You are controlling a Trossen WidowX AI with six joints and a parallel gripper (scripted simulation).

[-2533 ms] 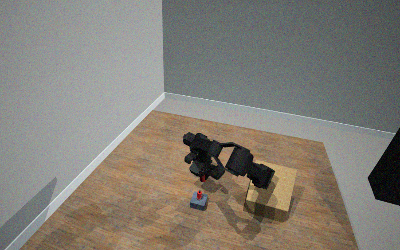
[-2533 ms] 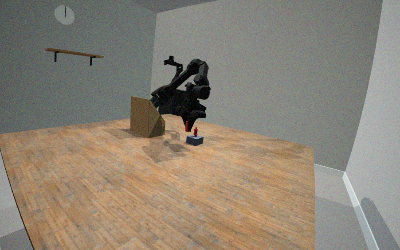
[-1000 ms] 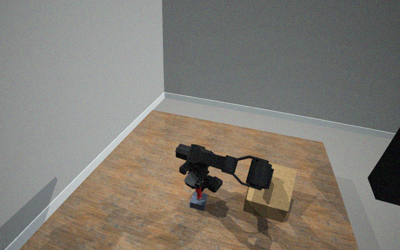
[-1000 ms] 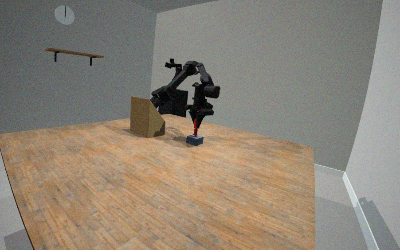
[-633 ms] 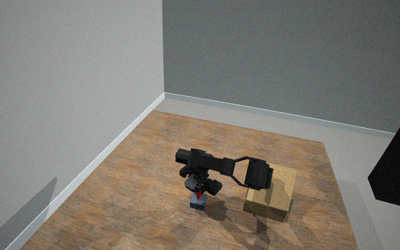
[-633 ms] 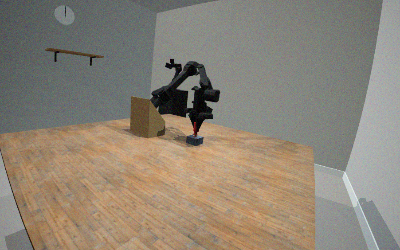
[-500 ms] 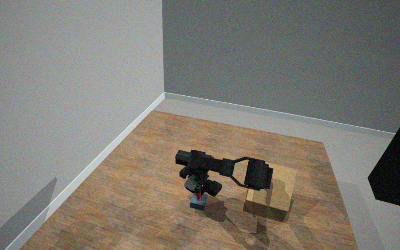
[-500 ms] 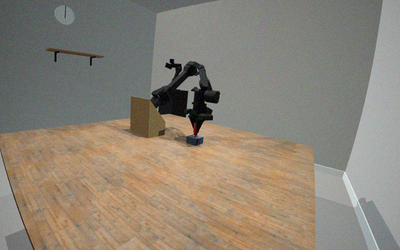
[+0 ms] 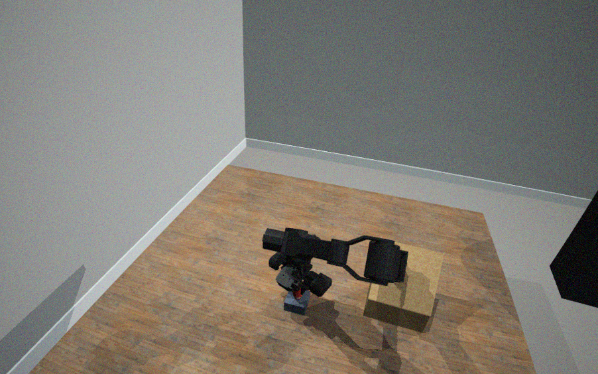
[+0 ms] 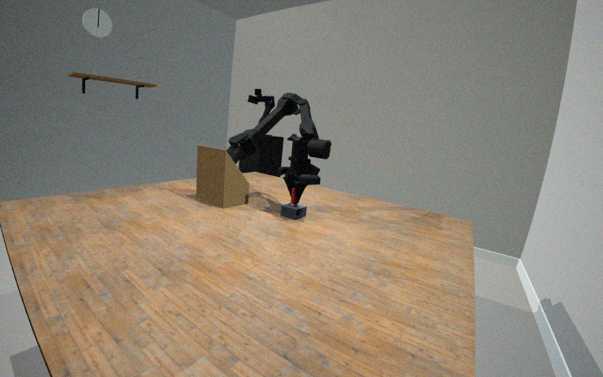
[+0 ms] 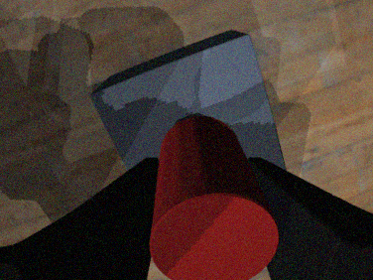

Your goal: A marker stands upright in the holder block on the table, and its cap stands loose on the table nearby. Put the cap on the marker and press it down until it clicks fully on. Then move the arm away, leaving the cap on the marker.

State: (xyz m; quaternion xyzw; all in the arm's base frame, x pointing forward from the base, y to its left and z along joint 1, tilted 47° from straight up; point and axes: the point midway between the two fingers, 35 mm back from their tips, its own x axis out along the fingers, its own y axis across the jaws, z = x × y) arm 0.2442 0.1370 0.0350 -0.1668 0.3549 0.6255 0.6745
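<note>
The red cap is 10 mm above my gripper tip. Round my gripper tip: blue-grey holder block (50 mm below).
</note>
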